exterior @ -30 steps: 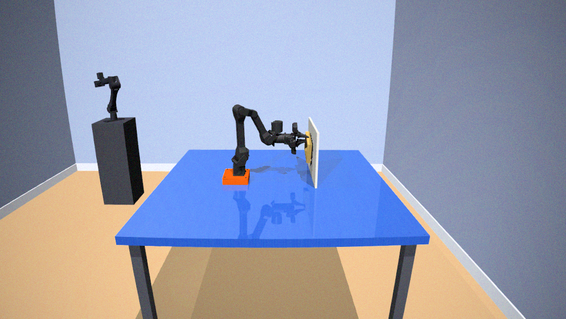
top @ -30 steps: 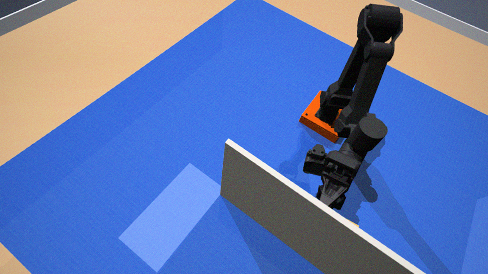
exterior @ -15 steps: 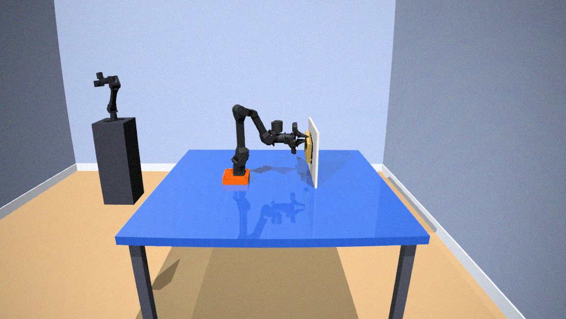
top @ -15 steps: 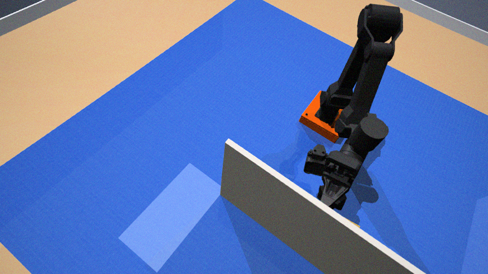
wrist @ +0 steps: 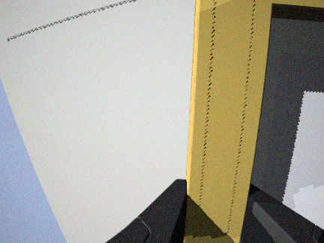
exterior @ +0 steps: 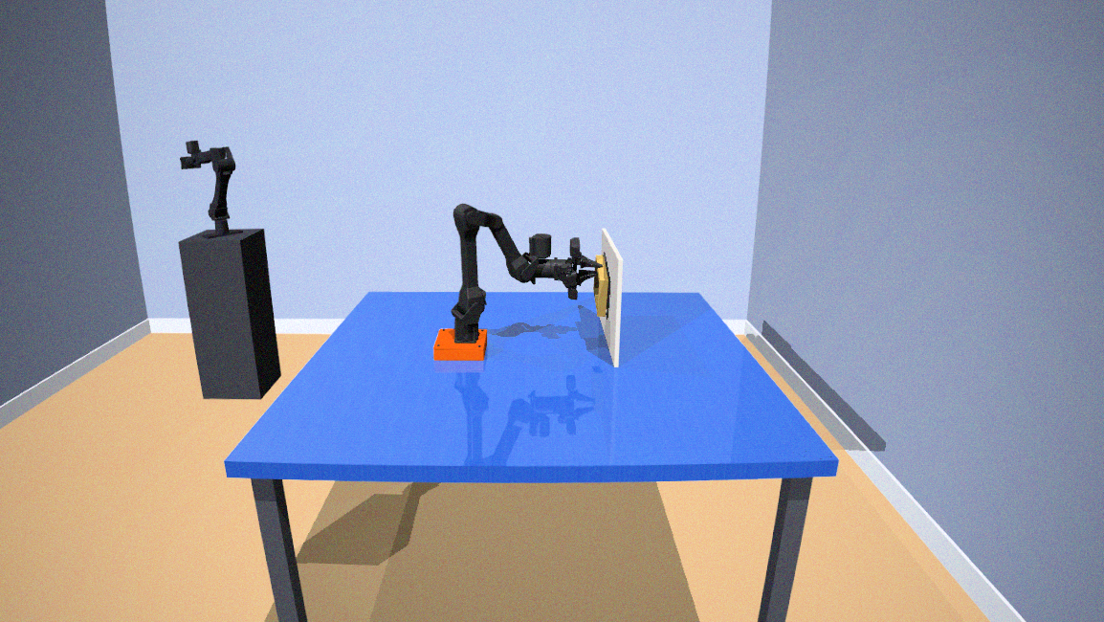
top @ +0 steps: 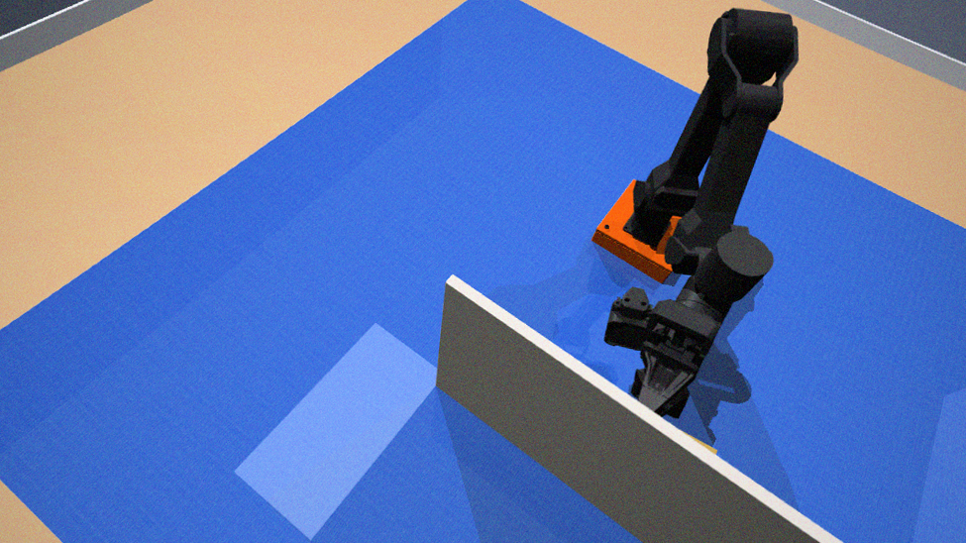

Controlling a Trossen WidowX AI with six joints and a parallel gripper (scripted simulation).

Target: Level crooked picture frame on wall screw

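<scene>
Right now my gripper tip is 10 mm short of the picture frame, 10 mm to the right of it and 50 mm above it. Also, from my gripper tip: wall panel: 20 mm ahead, 70 mm below.
</scene>
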